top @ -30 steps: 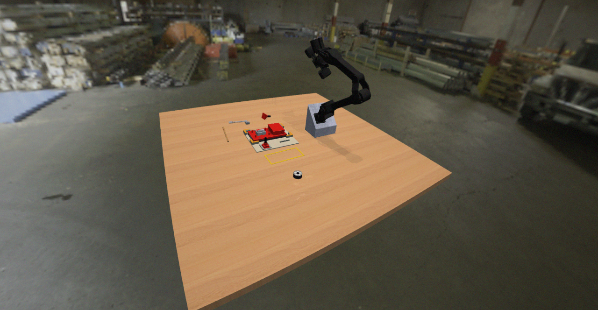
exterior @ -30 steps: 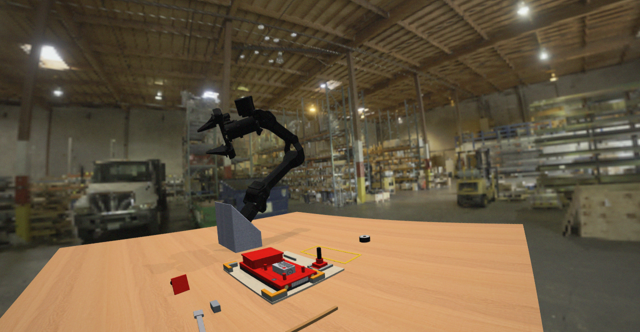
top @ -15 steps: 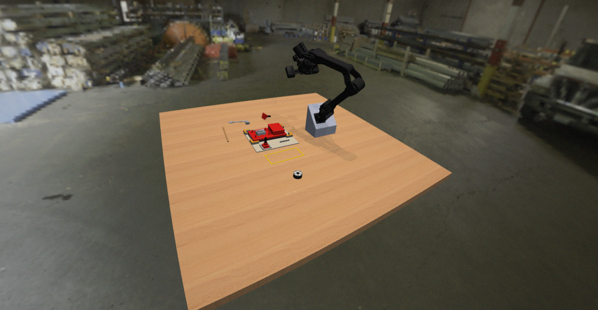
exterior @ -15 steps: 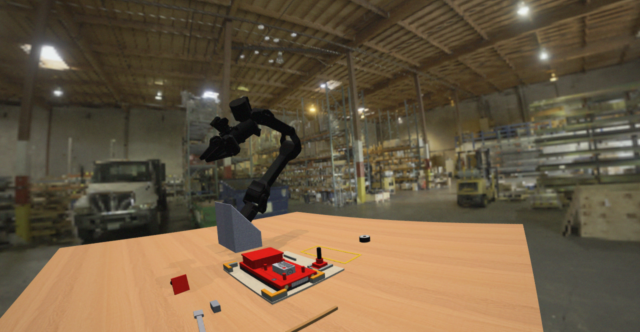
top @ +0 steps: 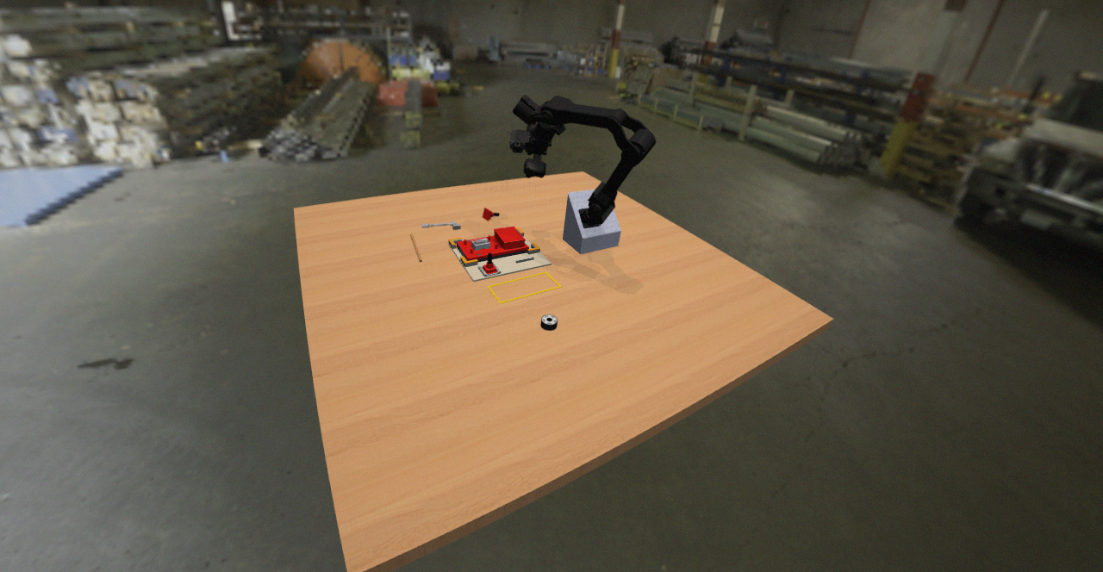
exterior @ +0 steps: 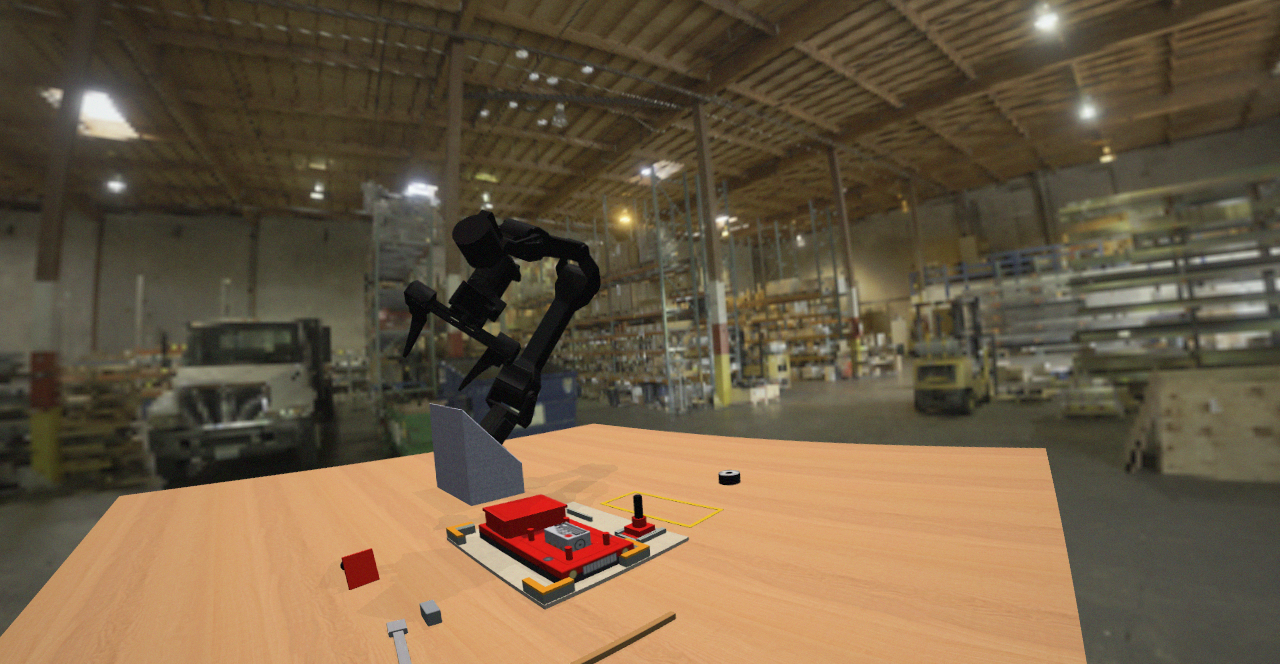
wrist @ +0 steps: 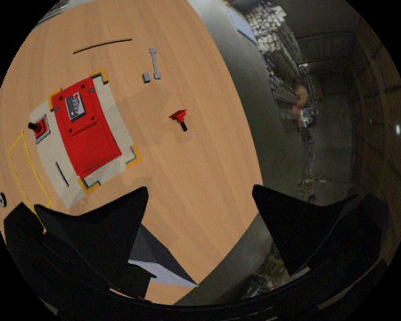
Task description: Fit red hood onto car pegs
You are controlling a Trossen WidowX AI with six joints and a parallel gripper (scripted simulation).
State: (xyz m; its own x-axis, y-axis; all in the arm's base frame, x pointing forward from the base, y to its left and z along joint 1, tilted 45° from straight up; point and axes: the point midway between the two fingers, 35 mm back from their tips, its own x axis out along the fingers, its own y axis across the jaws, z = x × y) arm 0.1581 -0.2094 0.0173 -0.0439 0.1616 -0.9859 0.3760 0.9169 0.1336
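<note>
Now: the red hood 90 mm ahead of my gripper tip, 80 mm to the left of it and 200 mm below it. From my gripper tip the other things lie so: jig plate: 150 mm ahead, 100 mm to the left, 230 mm below; then thin stick: 370 mm ahead, 20 mm to the right, 240 mm below; then engine block: 190 mm ahead, 90 mm to the left, 210 mm below.
</note>
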